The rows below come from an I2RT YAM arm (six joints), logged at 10 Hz.
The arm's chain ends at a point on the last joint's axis. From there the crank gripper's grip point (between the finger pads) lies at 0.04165 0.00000 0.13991 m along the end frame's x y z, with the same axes.
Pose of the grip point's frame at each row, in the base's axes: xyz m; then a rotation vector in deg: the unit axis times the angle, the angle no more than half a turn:
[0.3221 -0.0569 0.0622 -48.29 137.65 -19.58]
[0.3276 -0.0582 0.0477 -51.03 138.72 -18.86]
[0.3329 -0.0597 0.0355 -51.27 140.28 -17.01]
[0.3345 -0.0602 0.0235 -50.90 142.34 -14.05]
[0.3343 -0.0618 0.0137 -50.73 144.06 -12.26]
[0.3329 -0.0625 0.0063 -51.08 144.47 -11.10]
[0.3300 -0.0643 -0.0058 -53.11 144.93 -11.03]
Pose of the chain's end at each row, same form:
[0.2667 -0.0232 0.1930 -48.29 137.65 -19.58]
[0.2759 -0.0249 0.1801 -51.03 138.72 -18.86]
[0.2853 -0.0286 0.1699 -51.27 140.28 -17.01]
[0.2923 -0.0331 0.1606 -50.90 142.34 -14.05]
[0.2966 -0.0367 0.1525 -50.73 144.06 -12.26]
[0.2967 -0.0391 0.1458 -51.08 144.47 -11.10]
[0.2959 -0.0402 0.1341 -53.11 144.93 -11.03]

